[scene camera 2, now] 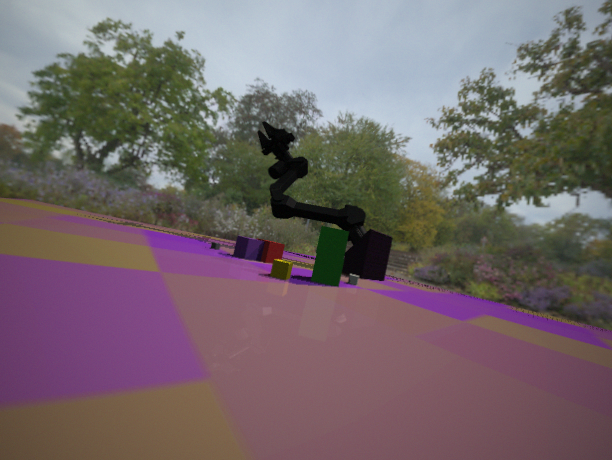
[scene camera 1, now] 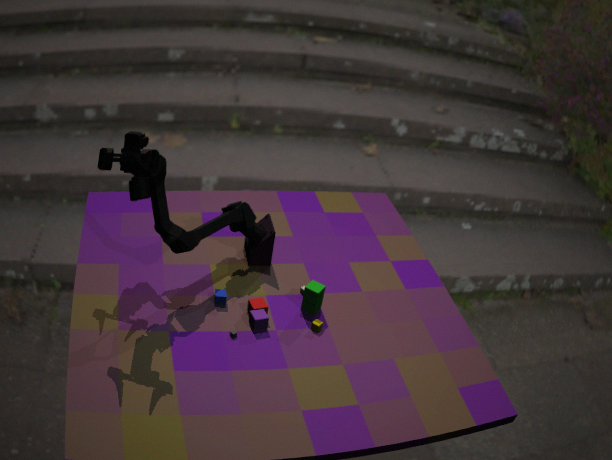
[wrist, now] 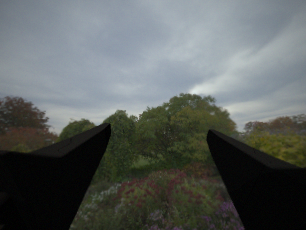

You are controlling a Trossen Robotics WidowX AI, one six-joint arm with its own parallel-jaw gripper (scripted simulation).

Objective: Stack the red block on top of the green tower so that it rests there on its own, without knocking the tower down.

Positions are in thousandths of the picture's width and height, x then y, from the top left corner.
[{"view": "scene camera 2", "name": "my gripper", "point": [426, 275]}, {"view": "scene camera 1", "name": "my gripper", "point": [195, 338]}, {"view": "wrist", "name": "my gripper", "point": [521, 572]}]
